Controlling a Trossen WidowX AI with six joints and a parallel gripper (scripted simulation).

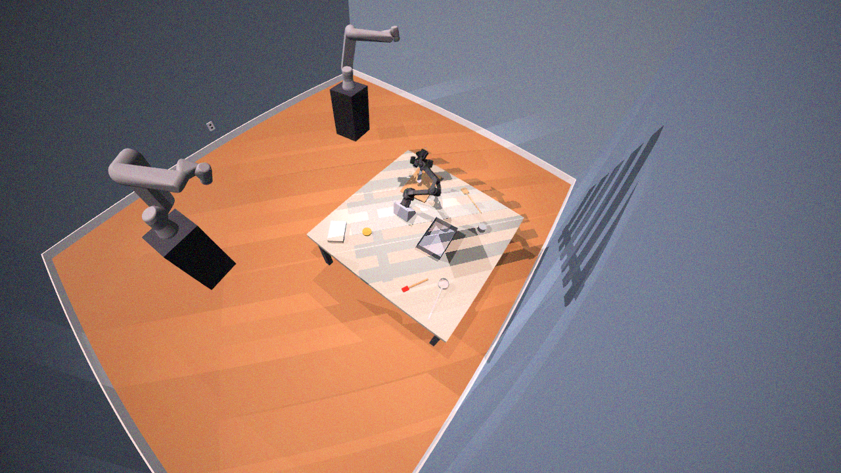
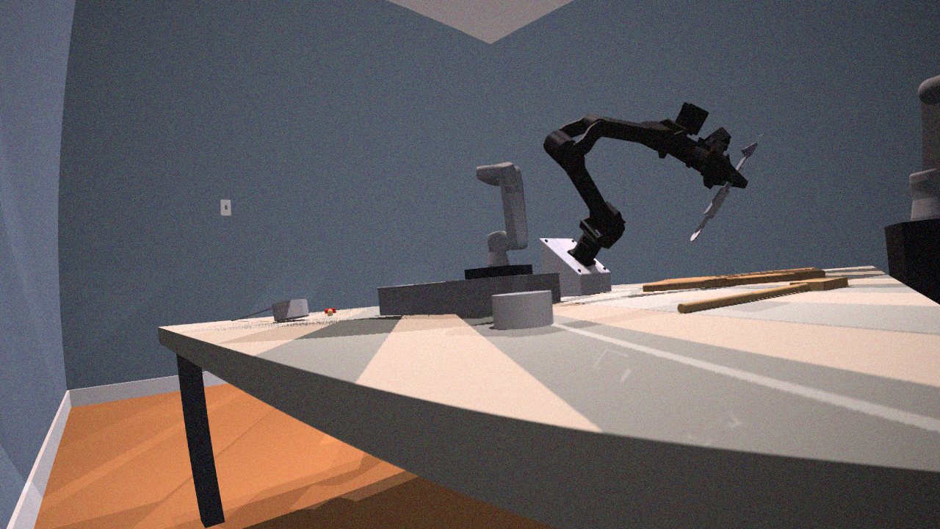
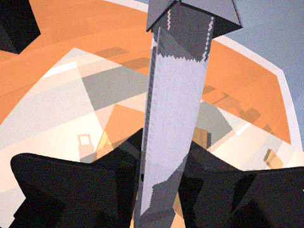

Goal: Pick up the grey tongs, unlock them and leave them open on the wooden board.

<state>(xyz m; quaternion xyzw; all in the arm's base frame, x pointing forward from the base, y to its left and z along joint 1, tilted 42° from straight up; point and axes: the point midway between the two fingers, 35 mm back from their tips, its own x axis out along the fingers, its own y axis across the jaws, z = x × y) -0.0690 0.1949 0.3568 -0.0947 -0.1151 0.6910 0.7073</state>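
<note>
The wooden board is 21 cm below my gripper tip, 5 cm to the right of it and 3 cm ahead of it. Also, from my gripper tip: roasting tin (50 cm to the right, 41 cm ahead, 19 cm below); then yellow disc (73 cm to the right, 21 cm below, 9 cm behind).
</note>
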